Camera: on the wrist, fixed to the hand. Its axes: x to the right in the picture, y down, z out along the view.
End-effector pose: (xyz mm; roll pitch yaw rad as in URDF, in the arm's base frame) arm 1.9 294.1 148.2 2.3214 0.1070 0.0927
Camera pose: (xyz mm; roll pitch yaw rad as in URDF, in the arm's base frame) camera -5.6 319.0 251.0 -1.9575 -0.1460 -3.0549
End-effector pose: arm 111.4 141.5 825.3 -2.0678 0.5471 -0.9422
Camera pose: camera 16.3 94.6 826.7 2.4075 -0.5399 2.2448
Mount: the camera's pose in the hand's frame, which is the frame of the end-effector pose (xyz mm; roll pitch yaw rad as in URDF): -16.1 57.0 -88.0 0.3628 0.0310 3.1171
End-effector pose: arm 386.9 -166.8 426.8 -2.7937 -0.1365 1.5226
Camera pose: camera 469.2 -195.4 487.3 -3.1221 0.1156 -1.5852
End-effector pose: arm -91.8 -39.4 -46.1 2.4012 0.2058 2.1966
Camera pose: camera -109.0 -45.2 58.4 -2.0374 -0.2452 -0.9479
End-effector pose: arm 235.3 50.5 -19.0 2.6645 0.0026 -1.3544
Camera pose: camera 221.9 63.8 85.4 -2.3015 -0.0414 1.7947
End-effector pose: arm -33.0 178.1 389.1 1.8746 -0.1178 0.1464
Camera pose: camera -68.0 240.6 467.4 -1.5137 0.0851 -3.0175
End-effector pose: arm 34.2 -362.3 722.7 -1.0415 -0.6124 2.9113
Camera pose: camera 5.4 -307.1 636.8 1.4153 0.6491 -0.2122
